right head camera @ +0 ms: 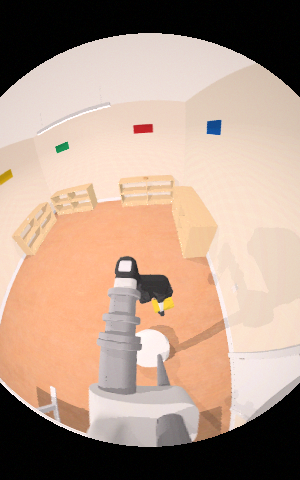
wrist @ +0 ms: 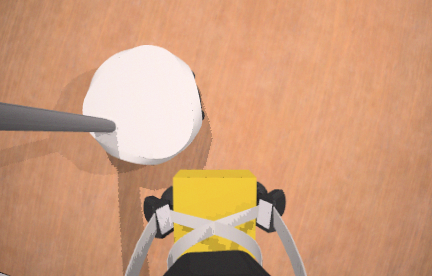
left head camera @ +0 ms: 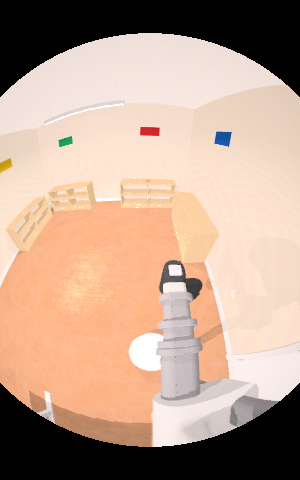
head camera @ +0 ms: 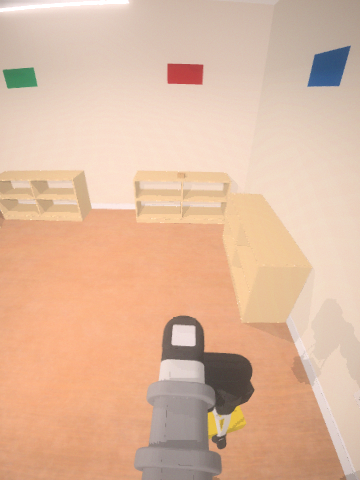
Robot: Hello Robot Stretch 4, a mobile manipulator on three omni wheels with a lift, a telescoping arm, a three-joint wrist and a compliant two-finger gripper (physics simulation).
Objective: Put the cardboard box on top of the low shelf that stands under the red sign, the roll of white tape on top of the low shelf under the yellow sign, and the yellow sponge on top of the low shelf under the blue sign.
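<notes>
My gripper is shut on the yellow sponge, held above the floor between both fingertips. The low shelf under the blue sign stands ahead to the right, apart from the gripper. A small brown box sits on top of the low shelf under the red sign. The yellow sign hangs at the far left above a low shelf. The white tape roll does not show.
Another low shelf stands under the green sign at the back left. The right wall runs beside the blue-sign shelf. My round white base is near the sponge in the wrist view. A white table leg shows at lower left.
</notes>
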